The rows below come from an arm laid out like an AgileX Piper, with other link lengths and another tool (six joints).
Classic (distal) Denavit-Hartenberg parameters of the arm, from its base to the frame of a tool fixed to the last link. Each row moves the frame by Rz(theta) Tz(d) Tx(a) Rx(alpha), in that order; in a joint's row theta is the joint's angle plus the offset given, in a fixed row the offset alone. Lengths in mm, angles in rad.
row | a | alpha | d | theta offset
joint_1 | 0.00 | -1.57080 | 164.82 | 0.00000
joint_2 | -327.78 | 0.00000 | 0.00 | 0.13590
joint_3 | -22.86 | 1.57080 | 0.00 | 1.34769
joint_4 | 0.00 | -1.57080 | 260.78 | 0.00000
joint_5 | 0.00 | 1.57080 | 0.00 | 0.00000
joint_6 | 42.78 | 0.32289 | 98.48 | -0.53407
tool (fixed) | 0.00 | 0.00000 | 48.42 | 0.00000
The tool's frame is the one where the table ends.
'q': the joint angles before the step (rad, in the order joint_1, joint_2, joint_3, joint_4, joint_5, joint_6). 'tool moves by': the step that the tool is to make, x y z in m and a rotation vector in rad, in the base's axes. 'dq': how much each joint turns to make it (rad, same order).
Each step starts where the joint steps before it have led.
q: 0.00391, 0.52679, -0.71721, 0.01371, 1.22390, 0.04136
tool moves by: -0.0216, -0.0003, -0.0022, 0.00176, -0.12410, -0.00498
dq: 0.00085, -0.13934, 0.02520, -0.00289, -0.01003, 0.00616
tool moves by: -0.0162, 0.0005, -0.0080, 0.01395, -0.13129, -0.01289
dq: -0.00042, -0.13525, 0.04166, 0.00026, -0.03795, 0.01777
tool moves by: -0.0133, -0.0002, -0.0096, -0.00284, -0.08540, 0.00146
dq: -0.00073, -0.10962, 0.03504, -0.00014, -0.01077, -0.00391
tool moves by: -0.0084, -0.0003, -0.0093, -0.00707, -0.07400, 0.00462
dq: -0.00006, -0.09094, 0.03375, 0.00008, -0.01670, -0.00890
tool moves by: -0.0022, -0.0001, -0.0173, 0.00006, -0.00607, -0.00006
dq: 0.00071, -0.05523, 0.05570, -0.00068, -0.00654, 0.00064
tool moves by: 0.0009, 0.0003, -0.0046, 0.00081, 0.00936, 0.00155
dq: -0.00034, -0.00379, 0.01536, 0.00228, -0.00220, -0.00120
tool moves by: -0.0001, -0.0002, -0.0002, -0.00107, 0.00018, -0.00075
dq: 0.00009, -0.00076, 0.00060, -0.00139, 0.00034, 0.00009
